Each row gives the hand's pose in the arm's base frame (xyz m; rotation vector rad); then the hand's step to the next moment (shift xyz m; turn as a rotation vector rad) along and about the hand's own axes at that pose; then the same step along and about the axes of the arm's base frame.
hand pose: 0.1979 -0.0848 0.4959 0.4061 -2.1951 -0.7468
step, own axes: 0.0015 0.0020 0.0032 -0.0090 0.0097 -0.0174
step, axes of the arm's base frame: -0.0035 0.0020 0.0004 0.0185 0.0054 0.0103
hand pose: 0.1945 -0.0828 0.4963 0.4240 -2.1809 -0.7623
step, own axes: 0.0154 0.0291 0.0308 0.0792 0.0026 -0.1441
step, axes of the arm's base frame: -0.0350 0.0262 0.0112 0.0583 -0.0943 0.1215
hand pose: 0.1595 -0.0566 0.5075 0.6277 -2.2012 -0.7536
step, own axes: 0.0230 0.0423 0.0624 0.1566 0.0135 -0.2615
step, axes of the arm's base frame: -0.0701 0.0360 0.0034 0.0960 -0.1729 0.2324
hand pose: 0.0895 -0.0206 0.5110 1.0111 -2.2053 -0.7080
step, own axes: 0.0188 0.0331 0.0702 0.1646 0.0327 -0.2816
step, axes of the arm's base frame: -0.0752 0.0188 -0.0194 0.0969 -0.1726 0.2613
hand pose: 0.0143 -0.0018 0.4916 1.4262 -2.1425 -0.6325
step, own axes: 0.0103 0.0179 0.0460 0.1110 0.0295 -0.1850
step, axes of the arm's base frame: -0.0448 0.0017 -0.0232 0.0570 -0.1133 0.1770
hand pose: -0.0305 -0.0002 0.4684 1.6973 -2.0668 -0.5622
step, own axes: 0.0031 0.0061 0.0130 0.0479 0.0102 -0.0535
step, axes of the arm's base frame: -0.0126 -0.0013 -0.0074 0.0123 -0.0480 0.0530
